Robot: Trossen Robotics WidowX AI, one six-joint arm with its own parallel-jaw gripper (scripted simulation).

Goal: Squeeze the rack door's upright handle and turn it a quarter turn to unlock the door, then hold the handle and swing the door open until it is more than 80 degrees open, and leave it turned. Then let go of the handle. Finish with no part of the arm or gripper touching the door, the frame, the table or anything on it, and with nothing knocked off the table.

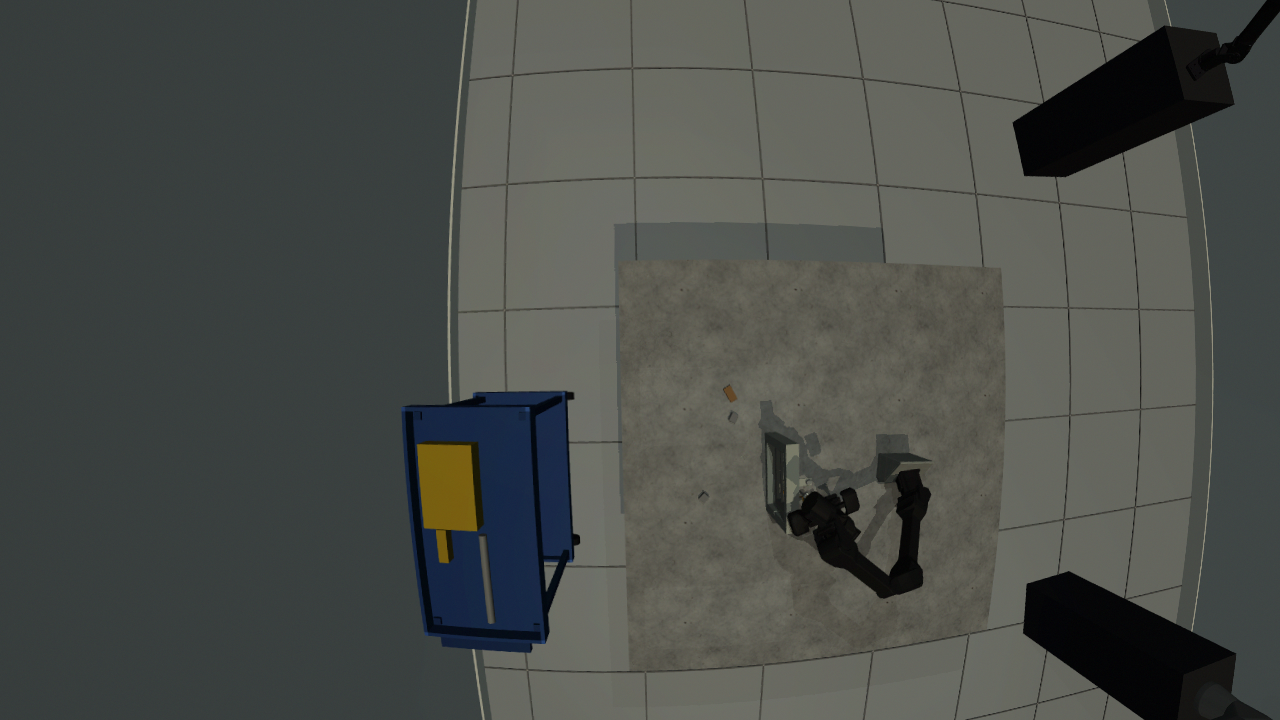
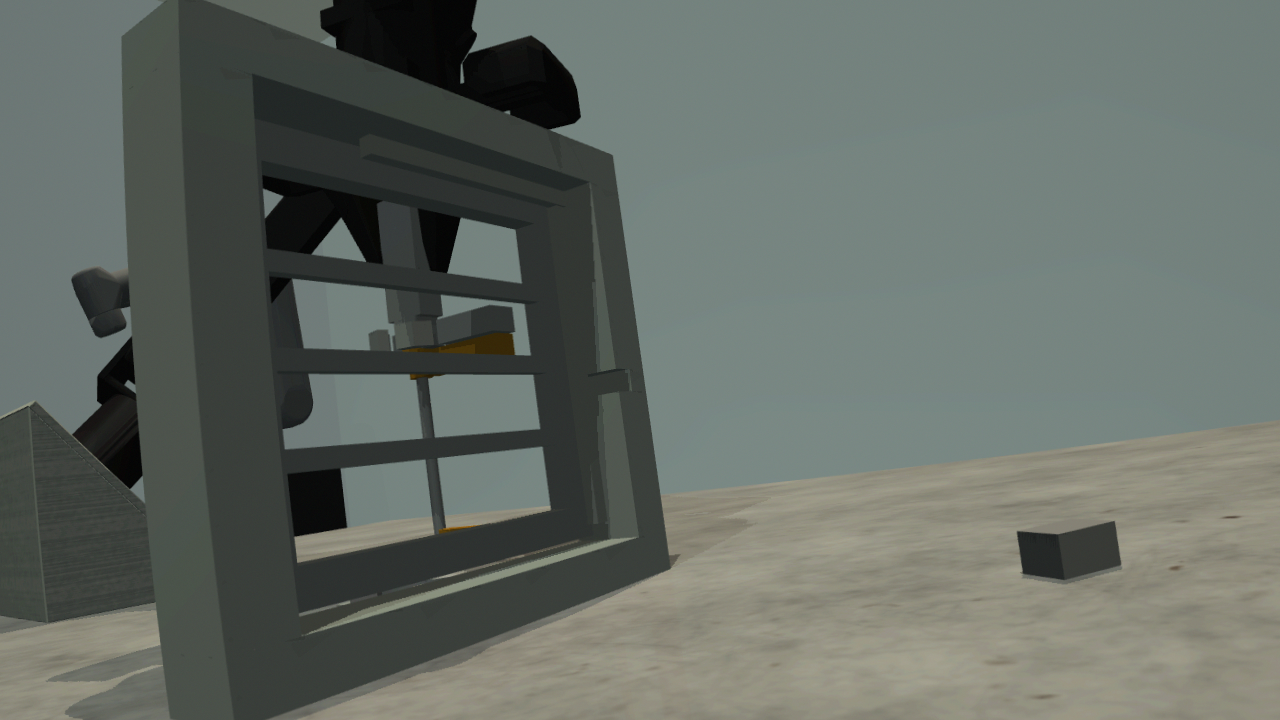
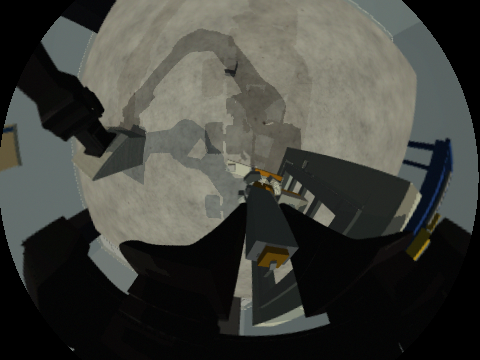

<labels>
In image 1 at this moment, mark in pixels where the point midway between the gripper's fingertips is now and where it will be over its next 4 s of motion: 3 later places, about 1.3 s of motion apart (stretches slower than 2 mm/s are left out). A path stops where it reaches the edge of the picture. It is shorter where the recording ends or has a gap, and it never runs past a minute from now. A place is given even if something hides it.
The gripper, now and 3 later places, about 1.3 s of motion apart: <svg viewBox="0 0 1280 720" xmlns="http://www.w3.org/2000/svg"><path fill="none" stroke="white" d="M813 502L821 497L841 474L847 439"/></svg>
</labels>
